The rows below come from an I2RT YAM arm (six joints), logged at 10 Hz.
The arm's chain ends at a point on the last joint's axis. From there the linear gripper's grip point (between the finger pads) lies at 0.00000 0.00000 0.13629 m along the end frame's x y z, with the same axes.
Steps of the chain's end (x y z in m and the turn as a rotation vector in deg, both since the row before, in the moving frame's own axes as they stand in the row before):
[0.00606, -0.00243, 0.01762, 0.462, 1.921, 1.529]
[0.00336, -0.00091, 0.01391, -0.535, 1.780, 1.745]
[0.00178, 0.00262, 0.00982, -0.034, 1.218, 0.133]
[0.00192, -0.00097, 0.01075, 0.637, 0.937, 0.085]
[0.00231, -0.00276, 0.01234, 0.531, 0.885, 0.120]
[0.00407, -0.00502, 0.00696, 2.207, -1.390, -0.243]
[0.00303, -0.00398, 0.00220, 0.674, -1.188, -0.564]
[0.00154, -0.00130, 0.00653, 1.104, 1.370, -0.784]
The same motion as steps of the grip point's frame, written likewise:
[0.01064, -0.00347, 0.01754, 0.462, 1.921, 1.529]
[0.00757, 0.00043, 0.01384, -0.535, 1.780, 1.745]
[0.00468, 0.00270, 0.00979, -0.034, 1.218, 0.133]
[0.00415, -0.00248, 0.01072, 0.637, 0.937, 0.085]
[0.00442, -0.00402, 0.01232, 0.531, 0.885, 0.120]
[0.00075, -0.01026, 0.00682, 2.207, -1.390, -0.243]
[0.00020, -0.00557, 0.00216, 0.674, -1.188, -0.564]
[0.00478, -0.00395, 0.00647, 1.104, 1.370, -0.784]

